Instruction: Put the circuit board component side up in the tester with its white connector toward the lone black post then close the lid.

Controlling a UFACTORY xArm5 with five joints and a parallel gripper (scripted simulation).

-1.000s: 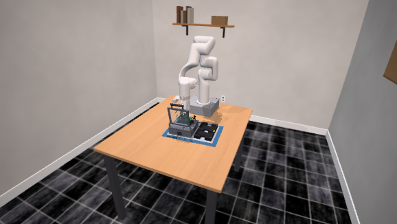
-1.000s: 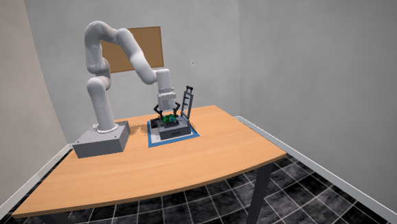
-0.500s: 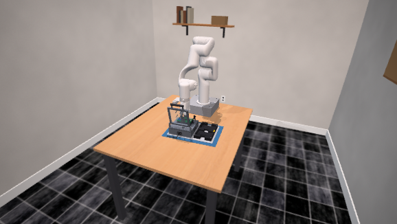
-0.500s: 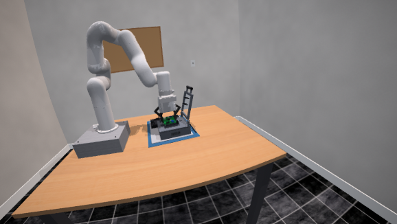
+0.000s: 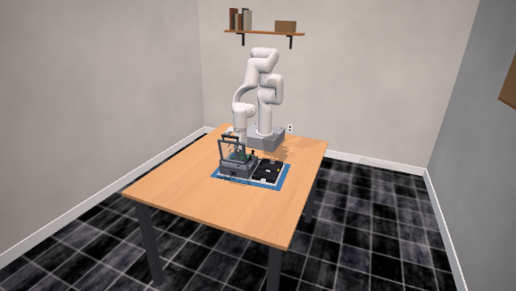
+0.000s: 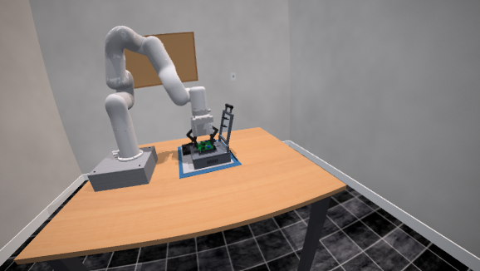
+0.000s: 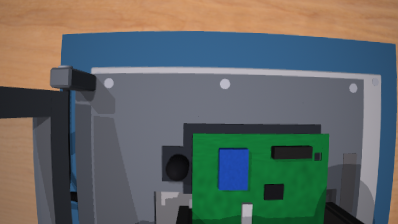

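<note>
My gripper is now right at the green circuit board. Round my hand: clear-windowed lid (13 cm ahead, 9 cm above); tester (4 cm to the left, 3 cm ahead, 2 cm above).
</note>
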